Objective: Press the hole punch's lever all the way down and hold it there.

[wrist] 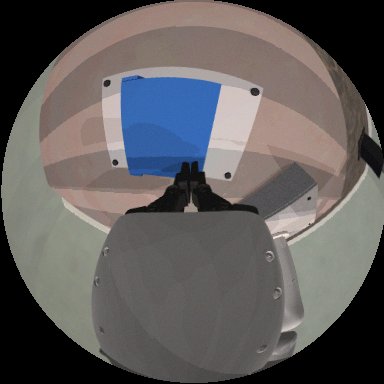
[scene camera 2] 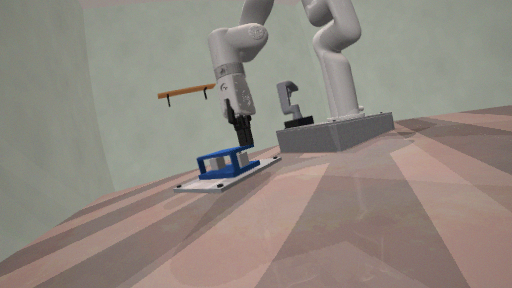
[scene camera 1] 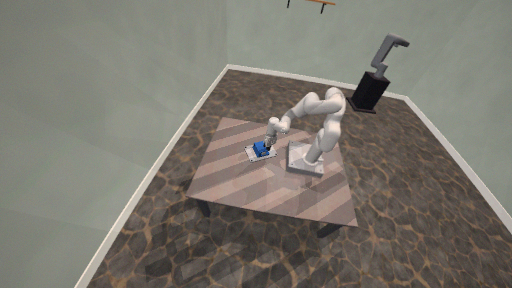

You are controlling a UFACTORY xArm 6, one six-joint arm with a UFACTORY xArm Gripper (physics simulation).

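Where they show: gripper, between the fingertips: (wrist: 191, 171) (scene camera 2: 247, 145) (scene camera 1: 268, 149); arm's base, origin of its link: (scene camera 2: 345, 118) (scene camera 1: 310, 159).
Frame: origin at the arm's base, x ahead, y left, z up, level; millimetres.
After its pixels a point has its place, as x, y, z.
The blue hole punch (scene camera 1: 260, 149) @[398, -55, 1] (scene camera 2: 233, 165) @[406, -18, -30] sits on a pale mounting plate (scene camera 1: 253, 158) @[447, -2, -55] (scene camera 2: 197, 187) @[490, -39, -55] (wrist: 232, 117) @[322, -147, -55]. Its flat blue lever (wrist: 167, 117) @[389, -106, 1] lies over the base and is almost level in the scene camera 2 view, with grey blocks in the gap beneath it. My gripper (scene camera 1: 268, 148) @[337, -65, 0] (scene camera 2: 246, 145) @[337, -65, 0] (wrist: 191, 171) @[337, -65, 0] is shut and empty, pointing down. Its fingertips meet the top of the lever near the edge closest to the arm's base; whether they press on it is too fine to tell. In the wrist view the fingers hide a little of that edge.
The arm's grey base block (scene camera 1: 304, 171) @[56, 106, -20] (scene camera 2: 310, 141) @[174, -11, -33] (wrist: 280, 192) @[162, -116, -22] stands beside the plate on the striped table (scene camera 1: 240, 190) @[519, 281, -63] (scene camera 2: 280, 225) @[478, 233, -63]. A second grey arm (scene camera 1: 384, 50) (scene camera 2: 286, 97) stands on a black pedestal (scene camera 1: 370, 91) in the background. An orange shelf (scene camera 2: 185, 91) hangs on the wall.
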